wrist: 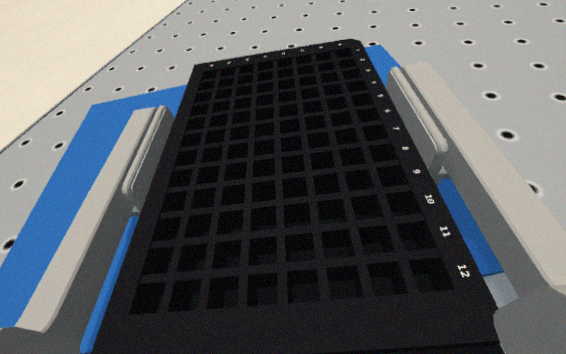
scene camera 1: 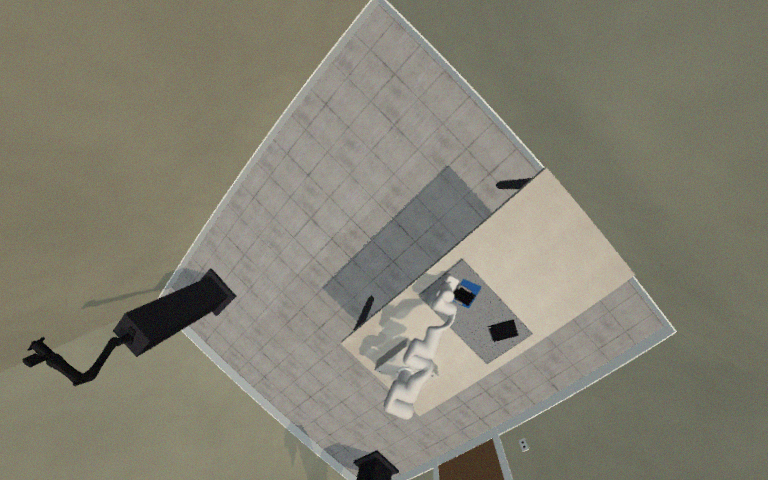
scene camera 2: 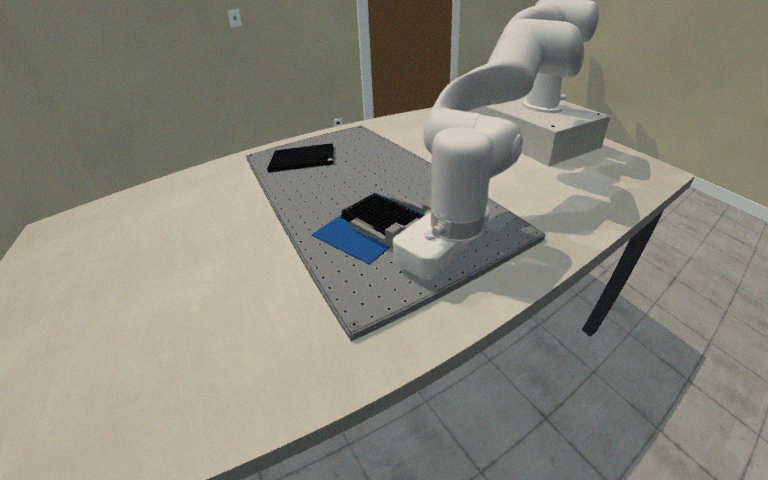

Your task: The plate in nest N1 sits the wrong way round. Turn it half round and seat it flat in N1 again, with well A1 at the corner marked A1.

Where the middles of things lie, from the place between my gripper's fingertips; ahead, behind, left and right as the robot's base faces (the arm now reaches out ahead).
Labels:
Right now my hand is 10 mm past the black well plate (scene camera 2: 375, 210) and 20 mm to the right of it. The rest, counted from my hand: black nest (scene camera 2: 302, 157): 50 mm ahead, 340 mm to the right, 10 mm below; then blue sheet (scene camera 2: 338, 233): 10 mm ahead, 20 mm to the left, 10 mm below.

